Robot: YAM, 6 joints.
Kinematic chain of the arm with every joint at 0, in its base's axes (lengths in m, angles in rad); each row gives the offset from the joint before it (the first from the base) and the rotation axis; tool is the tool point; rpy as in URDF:
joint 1: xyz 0 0 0.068 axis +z
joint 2: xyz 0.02 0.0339 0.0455 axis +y
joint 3: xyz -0.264 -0.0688 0 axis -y
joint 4: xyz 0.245 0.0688 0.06 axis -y
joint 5: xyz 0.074 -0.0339 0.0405 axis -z
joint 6: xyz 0.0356 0 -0.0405 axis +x
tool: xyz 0 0 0 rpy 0 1.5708 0
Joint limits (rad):
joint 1: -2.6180..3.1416
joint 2: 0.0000..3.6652
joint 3: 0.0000..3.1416
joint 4: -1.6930..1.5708
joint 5: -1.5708..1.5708
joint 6: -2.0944..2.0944
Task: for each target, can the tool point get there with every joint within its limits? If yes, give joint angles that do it. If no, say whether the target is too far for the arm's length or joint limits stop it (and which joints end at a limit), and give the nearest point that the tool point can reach.
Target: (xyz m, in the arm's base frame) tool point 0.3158 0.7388 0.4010
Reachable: no: too far | nearest point 0.2388 0.5586 0.3291 | short by 0.209 m
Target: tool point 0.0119 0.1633 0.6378
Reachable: yes | joints -1.8477 0.8477 2.0381 0.8702 1.2020 -0.3279
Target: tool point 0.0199 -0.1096 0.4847
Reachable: yes | joints -1.6599 0.8811 1.5009 -0.8746 -0.9804 1.5522
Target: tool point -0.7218 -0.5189 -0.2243
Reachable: no: too far | nearest point -0.4899 -0.3522 -0.1133 | short by 0.306 m
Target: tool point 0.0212 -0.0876 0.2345
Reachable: yes | joints -1.0450 0.3839 0.4957 -0.8280 0.8029 1.6179
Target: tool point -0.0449 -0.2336 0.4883
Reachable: yes | joints -1.7294 1.1728 1.5091 -0.3922 0.2112 0.4090
